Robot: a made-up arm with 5 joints.
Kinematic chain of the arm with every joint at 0, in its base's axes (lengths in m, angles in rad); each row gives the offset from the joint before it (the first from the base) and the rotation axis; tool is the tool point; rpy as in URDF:
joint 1: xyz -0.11 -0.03 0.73 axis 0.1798 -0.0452 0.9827
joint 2: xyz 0 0.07 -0.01 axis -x
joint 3: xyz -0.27 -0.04 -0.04 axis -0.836 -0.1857 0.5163
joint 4: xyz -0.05 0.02 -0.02 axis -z
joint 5: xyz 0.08 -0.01 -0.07 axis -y
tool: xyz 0.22 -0.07 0.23 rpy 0 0 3.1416
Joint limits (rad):
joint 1: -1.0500..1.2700
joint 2: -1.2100..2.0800
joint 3: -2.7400..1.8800
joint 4: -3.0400..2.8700
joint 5: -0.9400..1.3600
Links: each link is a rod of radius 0.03 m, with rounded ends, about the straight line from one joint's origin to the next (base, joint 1, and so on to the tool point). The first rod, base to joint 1, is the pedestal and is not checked.
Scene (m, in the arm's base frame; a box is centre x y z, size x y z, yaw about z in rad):
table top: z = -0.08
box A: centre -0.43 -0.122 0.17 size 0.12 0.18 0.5 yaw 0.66
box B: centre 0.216 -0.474 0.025 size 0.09 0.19 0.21 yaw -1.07
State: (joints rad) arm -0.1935 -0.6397 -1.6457 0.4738 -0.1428
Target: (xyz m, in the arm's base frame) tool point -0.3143 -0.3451 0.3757
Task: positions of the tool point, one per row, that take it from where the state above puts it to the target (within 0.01 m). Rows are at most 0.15 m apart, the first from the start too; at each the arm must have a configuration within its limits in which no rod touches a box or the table.
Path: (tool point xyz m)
1: -0.3581 0.0093 0.3490
2: -0.2971 -0.0486 0.3482
3: -0.2256 -0.0682 0.3568
4: -0.1640 -0.0520 0.3760
5: -0.1290 -0.0124 0.4049
6: -0.1431 -0.1336 0.3466
7: -0.2099 -0.2550 0.3362
8: -0.3143 -0.3451 0.3757

